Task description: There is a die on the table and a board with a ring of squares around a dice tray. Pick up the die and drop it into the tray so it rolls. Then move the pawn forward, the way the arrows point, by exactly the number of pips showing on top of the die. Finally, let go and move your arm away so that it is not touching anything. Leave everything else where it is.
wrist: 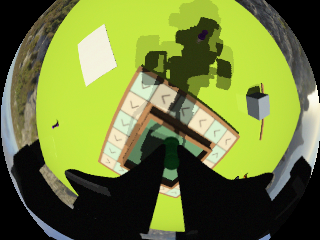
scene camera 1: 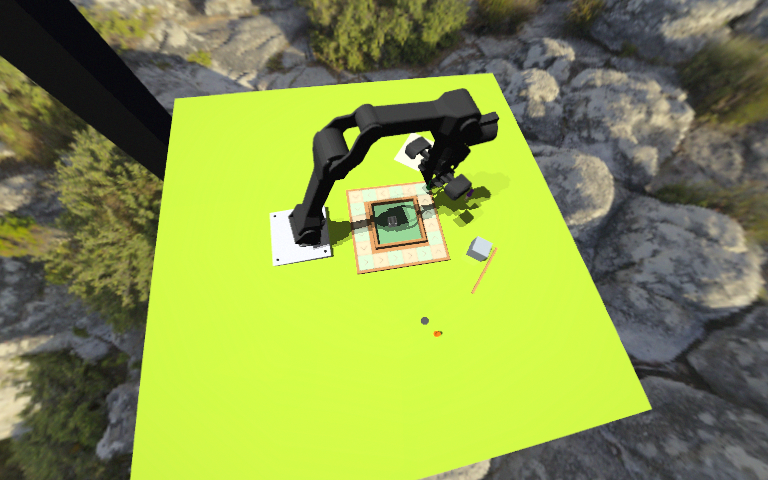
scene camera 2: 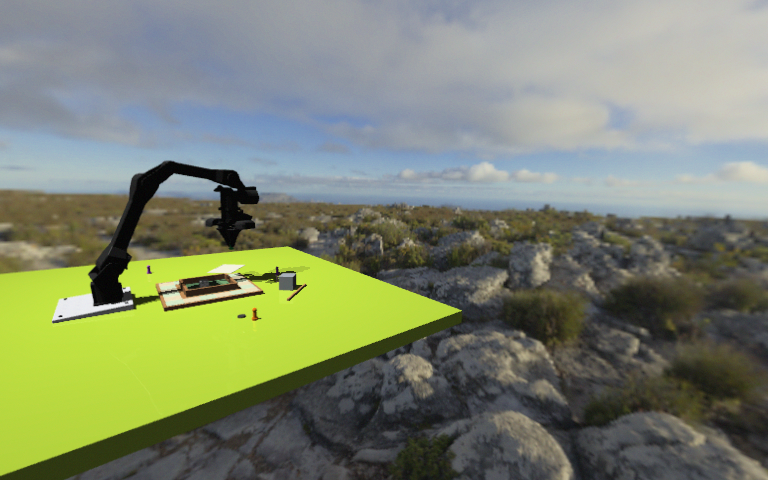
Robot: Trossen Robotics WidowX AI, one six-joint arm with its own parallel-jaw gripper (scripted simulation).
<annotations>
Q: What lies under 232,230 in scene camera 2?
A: My gripper.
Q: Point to a white sheet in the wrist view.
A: At 96,58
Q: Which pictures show my gripper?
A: The wrist view, scene camera 1 and scene camera 2: all of them.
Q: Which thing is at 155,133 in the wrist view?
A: A green dice tray.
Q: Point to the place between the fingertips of my gripper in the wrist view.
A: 171,149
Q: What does my gripper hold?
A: A green pawn.
</annotations>
